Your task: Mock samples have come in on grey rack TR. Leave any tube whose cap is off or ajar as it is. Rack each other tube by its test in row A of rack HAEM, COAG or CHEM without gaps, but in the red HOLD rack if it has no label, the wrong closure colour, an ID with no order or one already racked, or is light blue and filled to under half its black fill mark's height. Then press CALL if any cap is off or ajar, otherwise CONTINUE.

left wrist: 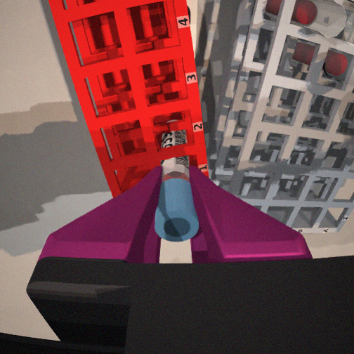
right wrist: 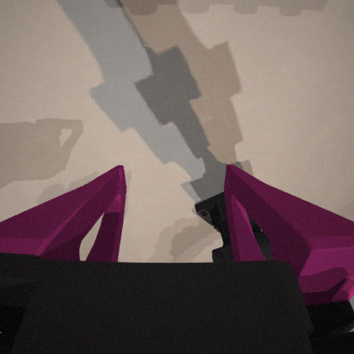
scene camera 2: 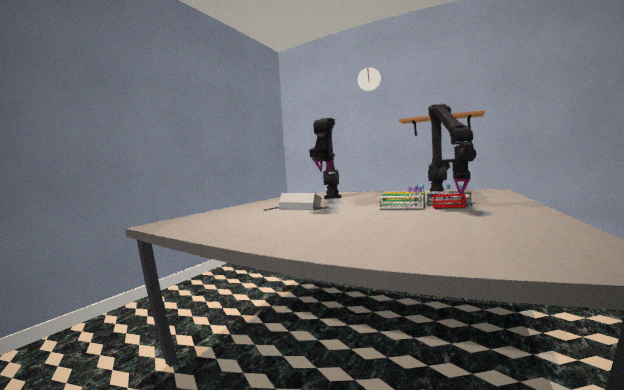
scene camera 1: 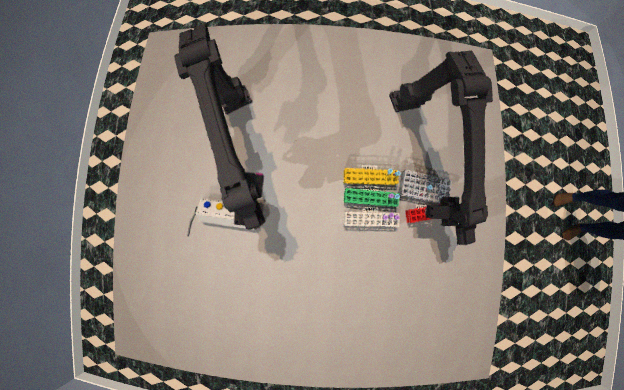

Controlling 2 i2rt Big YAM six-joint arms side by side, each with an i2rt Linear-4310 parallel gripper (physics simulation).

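Places are measured from the left arm's base along level axes (x left, y down, z back), in metres.
Pixels of known places: left gripper, fingertip midpoint: (scene camera 2: 460, 194); right gripper, fingertip midpoint: (scene camera 2: 324, 171); left arm's base, origin of the base link: (scene camera 1: 404, 100); right arm's base, origin of the base link: (scene camera 2: 332, 197) (scene camera 1: 235, 100).
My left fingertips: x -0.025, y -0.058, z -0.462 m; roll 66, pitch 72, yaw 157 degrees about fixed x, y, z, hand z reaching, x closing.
Ahead of a thing's pixels: the offset from my left fingertips to its top centre. "pt": to the spot under its first point.
My left gripper (left wrist: 175, 177) (scene camera 2: 461, 192) is shut on a light-blue-capped tube (left wrist: 176, 210), over the red HOLD rack @[dx -0.056, dy +0.001, dz +0.000 m] (left wrist: 130, 65) (scene camera 1: 409, 216) (scene camera 2: 449, 206). The tube's labelled lower part reaches into the rack near digit 1, partly hidden by its bars. Grey rack TR @[dx -0.022, dy +0.001, dz +0.094 m] (left wrist: 274, 55) (scene camera 1: 406, 185) holds a light-blue-capped tube @[dx -0.028, dy -0.036, dz +0.087 m] (scene camera 1: 429, 187); red round shapes (left wrist: 336, 62) show in it. The yellow rack @[pt dx -0.309, dy +0.028, dz +0.213 m] (scene camera 1: 346, 176) has light blue caps @[dx -0.158, dy -0.036, dz +0.183 m] (scene camera 1: 390, 171), the green rack @[pt dx -0.334, dy +0.001, dz +0.137 m] (scene camera 1: 346, 197) purple and light blue caps, the white rack @[pt dx -0.354, dy +0.001, dz +0.063 m] (scene camera 1: 346, 219) purple caps. My right gripper (right wrist: 174, 176) is partly open and empty.
A white button box @[dx -0.768, dy -0.026, dz +0.193 m] (scene camera 1: 200, 212) (scene camera 2: 299, 201) with a blue button @[dx -0.829, dy -0.017, dz +0.241 m] (scene camera 1: 207, 204) and a yellow button @[dx -0.783, dy -0.017, dz +0.223 m] (scene camera 1: 220, 206) lies at the left in scene camera 1, partly hidden under the right arm. A cable runs from its left end. The racks stand close together.
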